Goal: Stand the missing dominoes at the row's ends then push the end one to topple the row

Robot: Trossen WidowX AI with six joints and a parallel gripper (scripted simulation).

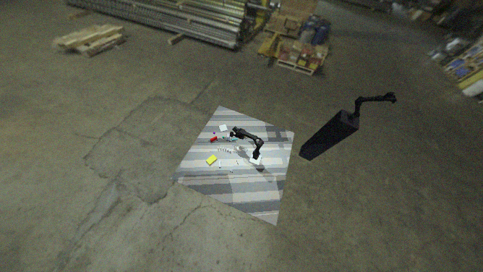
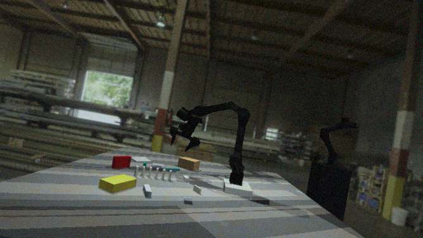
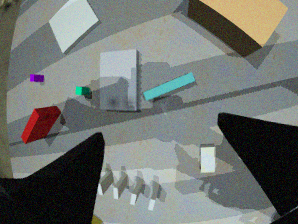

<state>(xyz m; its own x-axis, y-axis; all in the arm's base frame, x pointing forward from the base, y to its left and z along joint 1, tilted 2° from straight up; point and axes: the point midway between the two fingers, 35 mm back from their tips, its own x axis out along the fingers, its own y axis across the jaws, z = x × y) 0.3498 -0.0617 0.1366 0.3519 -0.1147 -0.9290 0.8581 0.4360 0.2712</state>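
Now: the teal bar 130 mm below my gripper tip, 30 mm to the right of it and 20 mm ahead of it. From my gripper tip the other things lie so: green piece (170 mm ahead, 130 mm below, 20 mm to the left); tan box (180 mm to the right, 110 mm below, 40 mm behind); grey flat plate (130 mm below, 110 mm ahead, 20 mm to the right).
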